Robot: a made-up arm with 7 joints. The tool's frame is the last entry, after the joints. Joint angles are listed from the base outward. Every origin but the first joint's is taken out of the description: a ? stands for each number. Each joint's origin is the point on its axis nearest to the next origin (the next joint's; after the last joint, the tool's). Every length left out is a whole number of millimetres.
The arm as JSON. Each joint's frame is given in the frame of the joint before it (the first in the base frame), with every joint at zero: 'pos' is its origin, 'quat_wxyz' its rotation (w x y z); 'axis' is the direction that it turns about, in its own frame. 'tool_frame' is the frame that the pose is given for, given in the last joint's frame.
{
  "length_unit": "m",
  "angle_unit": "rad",
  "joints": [
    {
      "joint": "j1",
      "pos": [
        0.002,
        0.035,
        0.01
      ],
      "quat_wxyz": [
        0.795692,
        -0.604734,
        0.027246,
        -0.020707
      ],
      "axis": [
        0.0,
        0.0,
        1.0
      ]
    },
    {
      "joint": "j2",
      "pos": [
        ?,
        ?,
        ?
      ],
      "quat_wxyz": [
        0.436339,
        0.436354,
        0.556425,
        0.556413
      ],
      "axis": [
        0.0,
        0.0,
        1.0
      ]
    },
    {
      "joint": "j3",
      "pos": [
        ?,
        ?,
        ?
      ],
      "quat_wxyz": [
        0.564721,
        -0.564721,
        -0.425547,
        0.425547
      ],
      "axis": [
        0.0,
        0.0,
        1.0
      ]
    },
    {
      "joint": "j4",
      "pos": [
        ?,
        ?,
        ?
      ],
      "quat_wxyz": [
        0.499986,
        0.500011,
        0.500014,
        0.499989
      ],
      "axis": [
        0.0,
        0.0,
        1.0
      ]
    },
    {
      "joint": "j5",
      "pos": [
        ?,
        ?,
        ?
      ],
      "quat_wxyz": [
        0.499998,
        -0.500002,
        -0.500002,
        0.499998
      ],
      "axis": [
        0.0,
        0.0,
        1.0
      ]
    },
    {
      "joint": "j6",
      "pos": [
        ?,
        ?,
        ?
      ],
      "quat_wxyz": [
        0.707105,
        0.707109,
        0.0,
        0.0
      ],
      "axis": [
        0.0,
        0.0,
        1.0
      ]
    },
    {
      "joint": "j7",
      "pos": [
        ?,
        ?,
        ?
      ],
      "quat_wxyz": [
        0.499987,
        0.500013,
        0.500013,
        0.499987
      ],
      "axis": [
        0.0,
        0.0,
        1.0
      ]
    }
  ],
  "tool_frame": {
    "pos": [
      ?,
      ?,
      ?
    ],
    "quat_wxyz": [
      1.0,
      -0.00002,
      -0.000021,
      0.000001
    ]
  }
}
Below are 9 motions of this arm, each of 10 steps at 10 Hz.
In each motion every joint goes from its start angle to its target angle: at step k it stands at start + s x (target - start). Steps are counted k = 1, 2, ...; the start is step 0. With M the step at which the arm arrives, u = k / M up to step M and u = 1 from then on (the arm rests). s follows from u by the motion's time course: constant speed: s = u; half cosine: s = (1 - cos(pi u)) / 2; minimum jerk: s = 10 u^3 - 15 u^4 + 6 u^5.
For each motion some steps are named. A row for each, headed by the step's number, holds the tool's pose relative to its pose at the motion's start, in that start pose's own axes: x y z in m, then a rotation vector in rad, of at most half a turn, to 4 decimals.
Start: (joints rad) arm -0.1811 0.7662 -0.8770 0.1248 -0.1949 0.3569 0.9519
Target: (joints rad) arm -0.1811 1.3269 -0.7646 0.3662 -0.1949 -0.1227 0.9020
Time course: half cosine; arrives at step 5
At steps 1, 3, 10:
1: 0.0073 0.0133 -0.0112 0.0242 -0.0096 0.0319
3: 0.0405 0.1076 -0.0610 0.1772 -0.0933 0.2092
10: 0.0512 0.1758 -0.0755 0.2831 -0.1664 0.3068

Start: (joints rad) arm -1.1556 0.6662 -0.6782 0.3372 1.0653 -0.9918 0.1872
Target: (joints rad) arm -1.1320 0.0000 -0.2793 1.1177 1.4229 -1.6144 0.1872
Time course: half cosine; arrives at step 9
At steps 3, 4, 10:
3: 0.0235 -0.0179 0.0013 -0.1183 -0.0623 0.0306
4: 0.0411 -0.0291 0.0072 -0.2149 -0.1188 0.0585
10: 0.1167 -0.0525 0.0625 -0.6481 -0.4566 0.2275

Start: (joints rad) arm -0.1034 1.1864 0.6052 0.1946 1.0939 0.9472 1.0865
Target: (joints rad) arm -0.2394 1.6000 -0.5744 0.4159 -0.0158 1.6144 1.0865
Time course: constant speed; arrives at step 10
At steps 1, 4, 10:
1: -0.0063 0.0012 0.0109 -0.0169 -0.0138 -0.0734
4: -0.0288 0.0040 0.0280 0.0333 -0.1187 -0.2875
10: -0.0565 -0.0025 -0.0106 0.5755 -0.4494 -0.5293

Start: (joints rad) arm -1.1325 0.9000 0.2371 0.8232 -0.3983 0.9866 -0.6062
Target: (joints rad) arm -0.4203 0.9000 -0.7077 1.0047 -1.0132 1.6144 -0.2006
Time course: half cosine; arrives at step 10
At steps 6, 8, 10:
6: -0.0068 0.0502 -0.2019 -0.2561 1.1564 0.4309
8: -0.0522 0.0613 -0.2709 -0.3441 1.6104 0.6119
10: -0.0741 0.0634 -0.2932 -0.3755 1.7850 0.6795

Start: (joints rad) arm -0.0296 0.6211 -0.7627 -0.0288 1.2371 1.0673 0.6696
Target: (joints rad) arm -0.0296 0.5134 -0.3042 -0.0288 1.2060 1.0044 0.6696
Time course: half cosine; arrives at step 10
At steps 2, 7, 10:
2: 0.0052 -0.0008 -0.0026 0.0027 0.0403 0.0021
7: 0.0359 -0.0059 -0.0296 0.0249 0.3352 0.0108
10: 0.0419 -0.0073 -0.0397 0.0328 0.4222 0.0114

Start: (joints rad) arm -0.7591 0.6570 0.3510 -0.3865 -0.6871 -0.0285 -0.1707
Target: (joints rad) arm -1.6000 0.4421 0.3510 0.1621 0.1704 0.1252 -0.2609
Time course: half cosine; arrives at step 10
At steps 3, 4, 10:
3: 0.0306 0.0041 -0.0069 0.1100 -0.0191 0.0395
4: 0.0527 0.0053 -0.0095 0.1749 -0.0236 0.0664
10: 0.1658 -0.0105 0.0086 0.4113 0.0191 0.1522

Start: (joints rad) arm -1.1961 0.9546 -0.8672 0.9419 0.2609 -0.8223 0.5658
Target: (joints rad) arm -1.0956 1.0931 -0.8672 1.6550 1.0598 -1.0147 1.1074
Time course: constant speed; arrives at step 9
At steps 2, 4, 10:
2: -0.0338 0.0024 -0.0218 0.1437 0.0668 -0.0688
4: -0.0713 0.0087 -0.0387 0.2621 0.1284 -0.1590
10: -0.1731 0.0412 -0.0519 0.4336 0.2961 -0.4416

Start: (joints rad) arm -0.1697 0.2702 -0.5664 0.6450 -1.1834 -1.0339 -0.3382
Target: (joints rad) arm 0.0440 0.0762 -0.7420 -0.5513 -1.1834 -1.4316 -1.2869
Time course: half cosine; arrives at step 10
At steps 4, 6, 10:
4: 0.0025 -0.0636 0.0136 -0.2431 -0.3587 -0.4447
6: -0.0041 -0.1092 0.0444 -0.3706 -0.7790 -0.7344
10: -0.0207 -0.1404 0.0911 -0.3677 -1.3261 -0.8981

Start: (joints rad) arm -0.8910 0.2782 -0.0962 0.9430 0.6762 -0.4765 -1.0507
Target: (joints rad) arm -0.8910 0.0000 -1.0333 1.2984 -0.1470 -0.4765 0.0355
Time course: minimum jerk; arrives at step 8
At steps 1, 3, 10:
1: 0.0030 -0.0010 0.0013 -0.0015 -0.0097 0.0076
3: 0.0467 -0.0206 0.0220 -0.0570 -0.1380 0.1308
10: 0.1249 -0.0881 0.0669 -0.3044 -0.1652 0.5415

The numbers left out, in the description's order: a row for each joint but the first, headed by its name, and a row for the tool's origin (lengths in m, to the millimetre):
j2: -0.003 0.013 0.0
j3: 0.209 -0.054 0.0
j4: 0.002 -0.022 0.0
j5: -0.132 -0.011 0.0
j6: 0.0 0.0 0.0
j7: 0.0 0.05 0.0
tool: 0.0 0.0 0.0

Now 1 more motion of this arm.
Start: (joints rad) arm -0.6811 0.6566 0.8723 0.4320 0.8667 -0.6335 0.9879
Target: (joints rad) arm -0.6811 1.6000 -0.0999 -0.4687 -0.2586 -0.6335 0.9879
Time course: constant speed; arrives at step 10
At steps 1, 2, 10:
1: 0.0339 -0.0016 0.0146 -0.1157 -0.1103 0.0659
2: 0.0622 -0.0016 0.0334 -0.2446 -0.2121 0.1086
10: 0.1045 0.0434 0.1806 -1.2645 -0.4618 -0.4631

